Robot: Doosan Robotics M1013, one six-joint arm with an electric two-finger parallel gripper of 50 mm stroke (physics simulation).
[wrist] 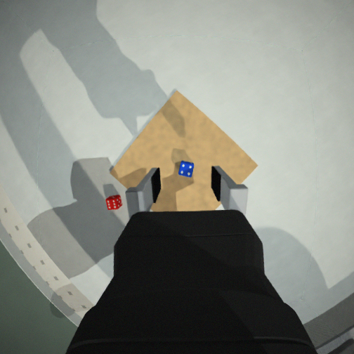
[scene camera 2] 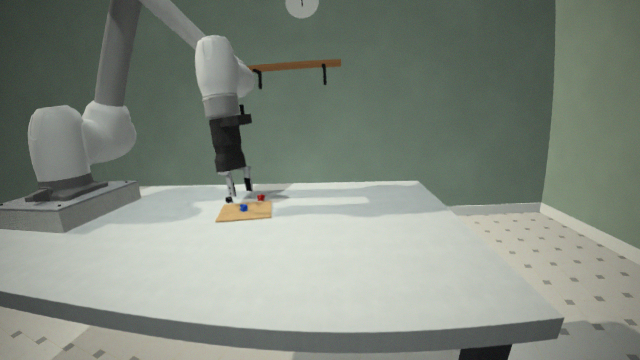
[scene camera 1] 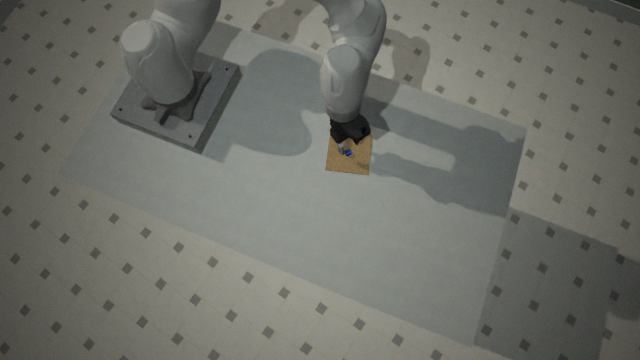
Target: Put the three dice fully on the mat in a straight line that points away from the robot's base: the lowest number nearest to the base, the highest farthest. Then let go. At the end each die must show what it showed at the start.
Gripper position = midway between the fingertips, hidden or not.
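Observation:
I can see a tan mat (scene camera 1: 358,162), which appears at (wrist: 179,131) and at (scene camera 2: 256,210) too. My own gripper (scene camera 2: 241,193) is visible along with the mat, and the wrist camera has the gripper (wrist: 185,177) as well.

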